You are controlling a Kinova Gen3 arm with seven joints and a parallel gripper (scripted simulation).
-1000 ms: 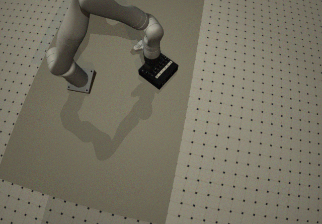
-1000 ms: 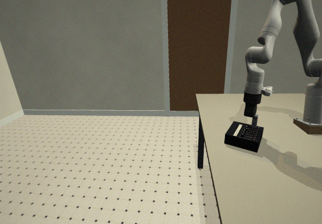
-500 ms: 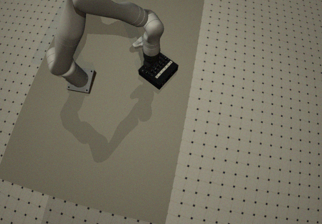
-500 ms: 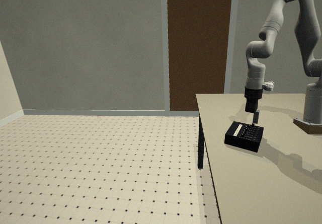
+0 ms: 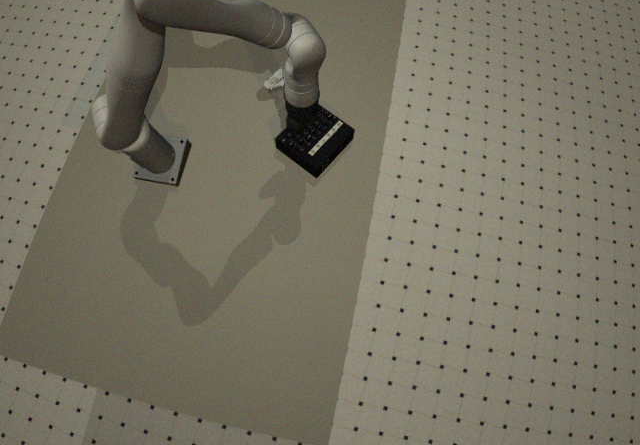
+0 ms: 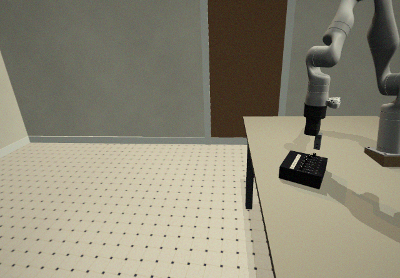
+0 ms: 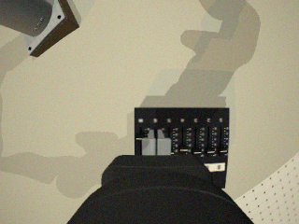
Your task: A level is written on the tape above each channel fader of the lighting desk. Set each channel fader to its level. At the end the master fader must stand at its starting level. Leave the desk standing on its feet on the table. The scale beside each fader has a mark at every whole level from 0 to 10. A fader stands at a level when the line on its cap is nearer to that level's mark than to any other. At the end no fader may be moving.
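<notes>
The master fader cap is 50 mm below my hand, 20 mm to the right of it and 10 mm behind it.
</notes>
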